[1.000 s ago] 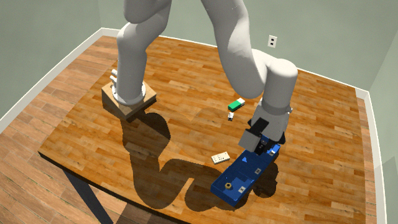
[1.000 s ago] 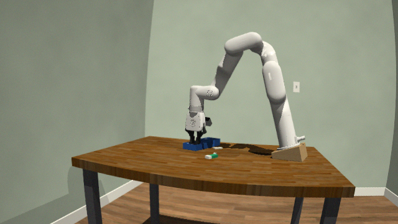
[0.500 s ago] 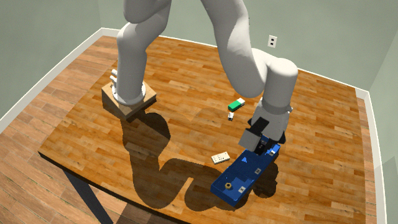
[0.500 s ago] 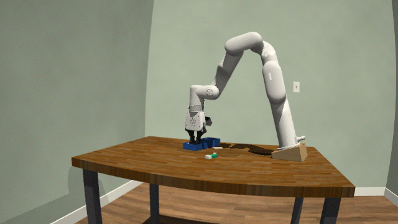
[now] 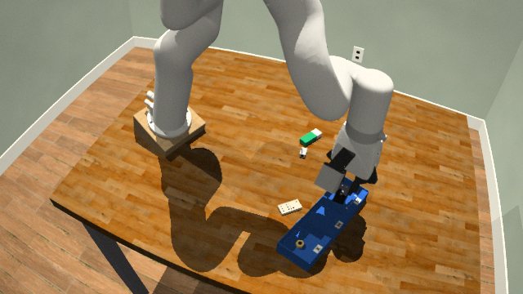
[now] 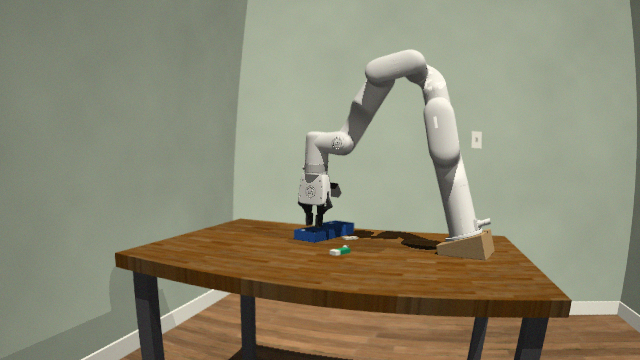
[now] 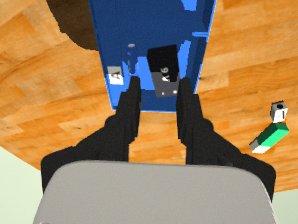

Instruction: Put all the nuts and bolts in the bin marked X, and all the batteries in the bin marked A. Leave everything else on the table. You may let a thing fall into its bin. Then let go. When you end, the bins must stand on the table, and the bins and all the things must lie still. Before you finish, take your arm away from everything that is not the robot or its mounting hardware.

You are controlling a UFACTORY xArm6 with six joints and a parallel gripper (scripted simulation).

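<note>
The black block battery lies 50 mm below my hand and 10 mm to the left of it. From my hand the other things lie so: blue bin (80 mm to the right, 50 mm below, 10 mm behind); then blue battery (60 mm below, 30 mm ahead, 10 mm to the right); then white domino (100 mm behind, 80 mm to the right, 60 mm below).
</note>
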